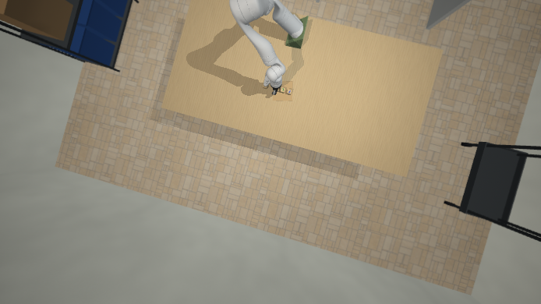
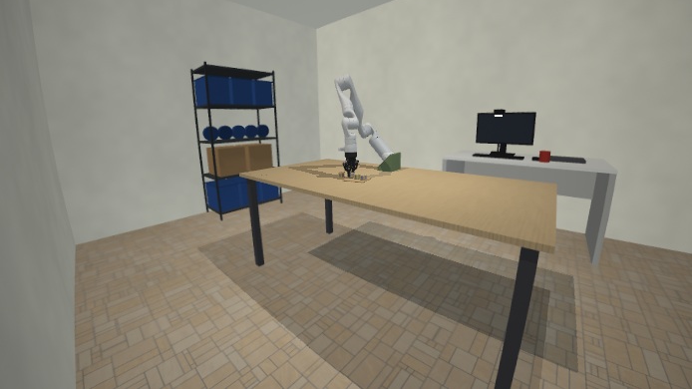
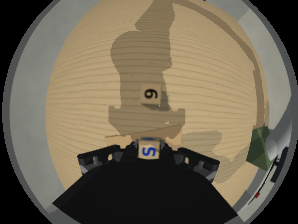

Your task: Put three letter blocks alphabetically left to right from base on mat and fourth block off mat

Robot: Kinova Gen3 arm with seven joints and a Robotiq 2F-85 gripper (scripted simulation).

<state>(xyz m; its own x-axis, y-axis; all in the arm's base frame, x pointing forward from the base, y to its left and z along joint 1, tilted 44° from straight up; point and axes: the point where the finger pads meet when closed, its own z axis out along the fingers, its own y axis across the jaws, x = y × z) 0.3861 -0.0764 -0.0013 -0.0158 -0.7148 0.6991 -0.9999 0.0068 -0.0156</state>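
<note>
Right now the green-marked block is 5 cm to the left of my hand and 1 cm below it. From my hand the other things lie so: tan mat 5 cm to the left, 3 cm below.
</note>
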